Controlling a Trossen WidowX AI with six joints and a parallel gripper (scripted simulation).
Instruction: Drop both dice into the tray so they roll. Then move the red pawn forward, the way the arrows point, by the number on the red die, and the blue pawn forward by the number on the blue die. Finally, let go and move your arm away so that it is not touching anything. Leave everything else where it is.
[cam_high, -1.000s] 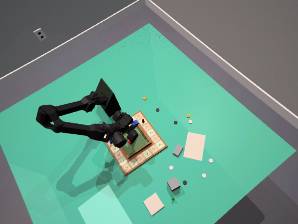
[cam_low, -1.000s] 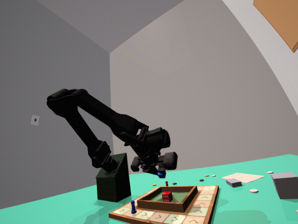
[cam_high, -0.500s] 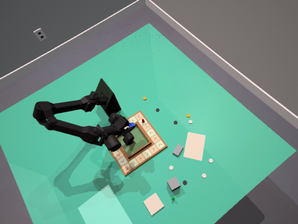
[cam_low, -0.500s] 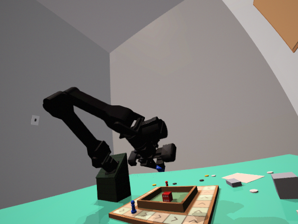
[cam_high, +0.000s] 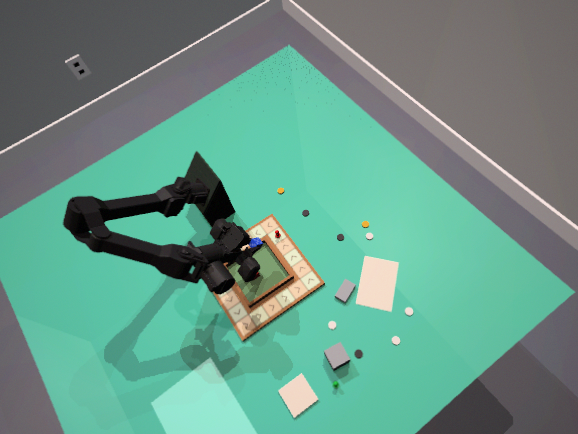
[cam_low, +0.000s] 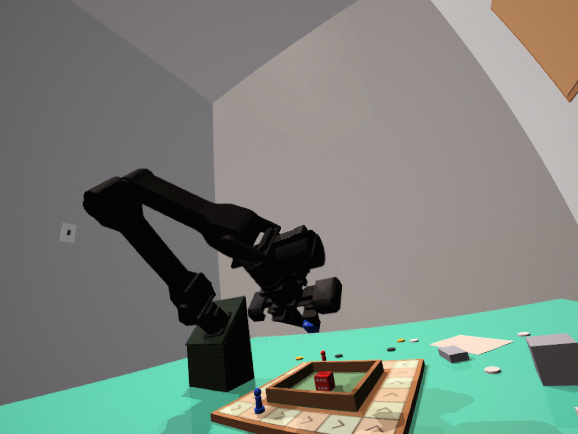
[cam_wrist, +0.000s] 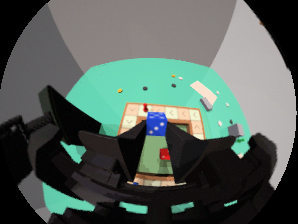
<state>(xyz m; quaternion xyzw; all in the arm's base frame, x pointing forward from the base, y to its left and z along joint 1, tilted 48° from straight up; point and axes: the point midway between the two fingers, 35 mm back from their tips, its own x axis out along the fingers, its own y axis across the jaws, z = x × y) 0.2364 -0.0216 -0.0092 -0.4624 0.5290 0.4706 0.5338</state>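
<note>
My gripper tip is 90 mm above the red pawn, 80 mm to the right of it and 20 mm past it. From my gripper tip the other things lie so: green piece 410 mm ahead, 100 mm below, 80 mm to the right; then green tray floor 110 mm below, 40 mm to the right, 30 mm ahead; then blue pawn 140 mm to the right, 90 mm below, 50 mm behind.
</note>
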